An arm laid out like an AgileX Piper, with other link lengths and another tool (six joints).
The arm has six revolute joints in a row. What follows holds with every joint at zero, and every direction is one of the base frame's.
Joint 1 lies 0.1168 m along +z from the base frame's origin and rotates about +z.
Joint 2 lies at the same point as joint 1 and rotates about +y.
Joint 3 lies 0.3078 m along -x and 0.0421 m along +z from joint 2 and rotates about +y.
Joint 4 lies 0.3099 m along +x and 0.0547 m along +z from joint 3 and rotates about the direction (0.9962, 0, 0.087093).
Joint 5 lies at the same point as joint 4 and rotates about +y.
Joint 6 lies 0.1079 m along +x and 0.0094 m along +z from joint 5 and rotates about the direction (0.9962, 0, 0.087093).
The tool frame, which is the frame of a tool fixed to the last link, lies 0.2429 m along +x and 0.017 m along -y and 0.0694 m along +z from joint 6; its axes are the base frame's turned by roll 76.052, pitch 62.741 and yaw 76.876 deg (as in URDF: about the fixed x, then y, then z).
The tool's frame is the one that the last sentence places.
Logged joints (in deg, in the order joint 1, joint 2, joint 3, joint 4, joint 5, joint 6), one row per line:
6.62, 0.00, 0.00, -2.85, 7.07, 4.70
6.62, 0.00, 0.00, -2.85, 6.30, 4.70
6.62, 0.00, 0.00, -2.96, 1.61, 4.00
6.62, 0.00, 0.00, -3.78, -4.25, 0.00
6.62, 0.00, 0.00, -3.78, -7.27, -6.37
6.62, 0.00, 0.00, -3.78, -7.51, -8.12
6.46, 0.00, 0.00, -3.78, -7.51, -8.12
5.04, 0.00, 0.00, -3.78, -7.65, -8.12
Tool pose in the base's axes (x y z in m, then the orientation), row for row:
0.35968, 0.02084, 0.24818, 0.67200, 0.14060, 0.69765, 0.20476
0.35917, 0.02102, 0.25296, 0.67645, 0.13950, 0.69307, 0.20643
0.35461, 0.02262, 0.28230, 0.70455, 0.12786, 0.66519, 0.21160
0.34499, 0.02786, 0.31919, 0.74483, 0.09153, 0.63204, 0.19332
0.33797, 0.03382, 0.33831, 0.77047, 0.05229, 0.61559, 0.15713
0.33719, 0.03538, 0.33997, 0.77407, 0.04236, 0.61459, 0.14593
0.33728, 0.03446, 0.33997, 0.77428, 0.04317, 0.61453, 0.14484
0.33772, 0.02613, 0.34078, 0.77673, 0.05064, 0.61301, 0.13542
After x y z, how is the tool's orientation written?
As a quaternion, w x y z.
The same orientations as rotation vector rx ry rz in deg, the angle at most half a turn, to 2 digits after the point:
18.14, 90.02, 26.42
17.97, 89.27, 26.59
16.29, 84.75, 26.96
11.48, 79.29, 24.25
6.50, 76.49, 19.52
5.26, 76.26, 18.11
5.36, 76.25, 17.97
6.28, 75.99, 16.79

